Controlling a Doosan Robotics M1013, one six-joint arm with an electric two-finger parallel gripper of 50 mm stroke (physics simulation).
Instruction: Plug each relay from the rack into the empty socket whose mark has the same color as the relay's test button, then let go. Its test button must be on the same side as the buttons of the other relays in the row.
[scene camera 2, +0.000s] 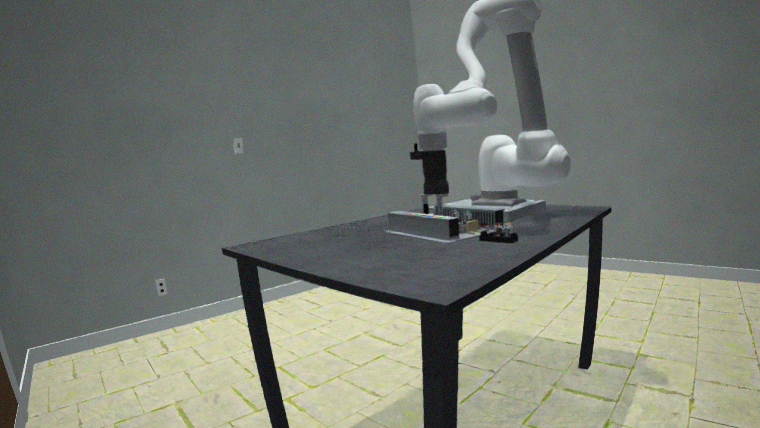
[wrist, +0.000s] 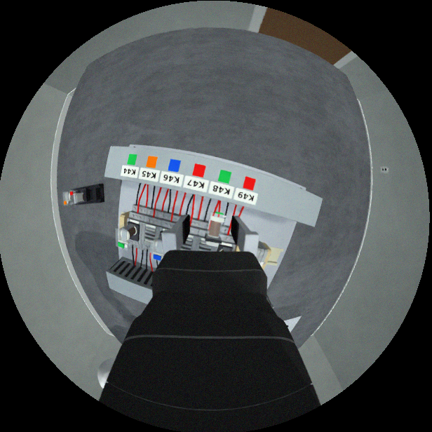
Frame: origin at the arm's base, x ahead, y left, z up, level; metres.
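Where they show: arm's base, origin of the base link: (scene camera 2: 499, 203).
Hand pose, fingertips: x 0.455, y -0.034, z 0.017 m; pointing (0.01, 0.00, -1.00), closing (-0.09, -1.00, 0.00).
Note:
Things, the pixels of their top centre, and the offset from my fingertips. "spot": a spot on its surface instead. Level surfaces: height alone.
- black rack, surface spot: (scene camera 2: 485, 237) spot: dz -0.043, dx +0.077, dy +0.221 m
- marked grey duct, middle of its top: (scene camera 2: 420, 214) dz +0.009, dx +0.051, dy -0.010 m
- beige end block, middle of its top: (scene camera 2: 472, 220) dz -0.013, dx -0.005, dy +0.138 m
- dark table, its level: dz -0.054 m
My gripper (scene camera 2: 432, 208) (wrist: 210, 223) is open, its fingers on either side of the K48 relay (wrist: 215, 227), with nothing gripped. That relay's green test button faces the label strip. The K44 relay (wrist: 131, 231) has its green button on the opposite side, away from the labels. A blue button (wrist: 157, 257) shows on that opposite side at K46; its relay is mostly hidden by a finger. The K45 socket (wrist: 150, 234) is empty under an orange mark. K47 has a red mark; its socket is partly hidden. K49's relay is hidden. The black rack (scene camera 2: 485, 237) (wrist: 94, 194) holds relays with red and orange buttons.
The marked grey duct (scene camera 2: 422, 225) (wrist: 112, 162) runs along one side of the sockets. A slotted duct (wrist: 129, 287) lies on the other side, with wires between. A beige end block (scene camera 2: 472, 226) (wrist: 274, 256) stands at the row's end. The dark table (scene camera 2: 340, 265) carries everything.

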